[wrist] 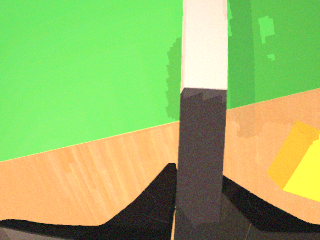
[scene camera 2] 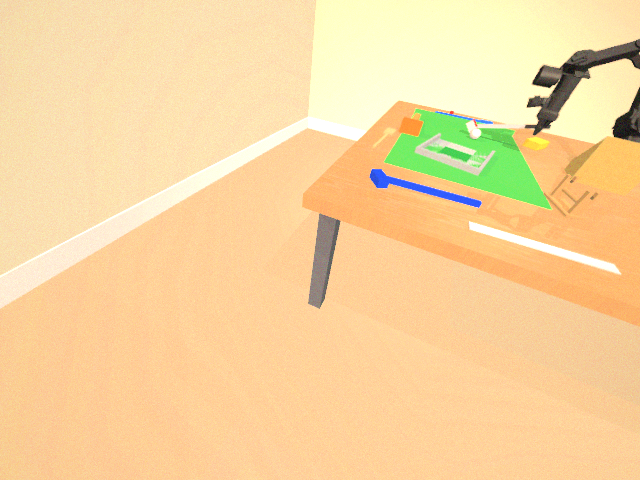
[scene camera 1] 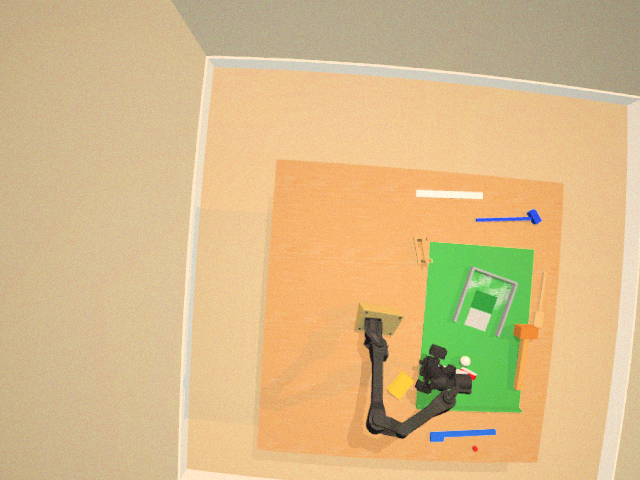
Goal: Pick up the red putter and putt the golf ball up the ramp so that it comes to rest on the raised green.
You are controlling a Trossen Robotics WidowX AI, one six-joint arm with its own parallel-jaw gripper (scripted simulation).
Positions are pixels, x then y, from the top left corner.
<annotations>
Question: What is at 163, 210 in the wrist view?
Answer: My gripper.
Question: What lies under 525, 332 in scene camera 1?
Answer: A wooden mallet.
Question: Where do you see a blue putter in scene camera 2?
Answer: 379, 178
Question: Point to a white strip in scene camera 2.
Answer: At 546, 248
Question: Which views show my gripper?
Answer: The wrist view, scene camera 2 and scene camera 1: all of them.
</annotations>
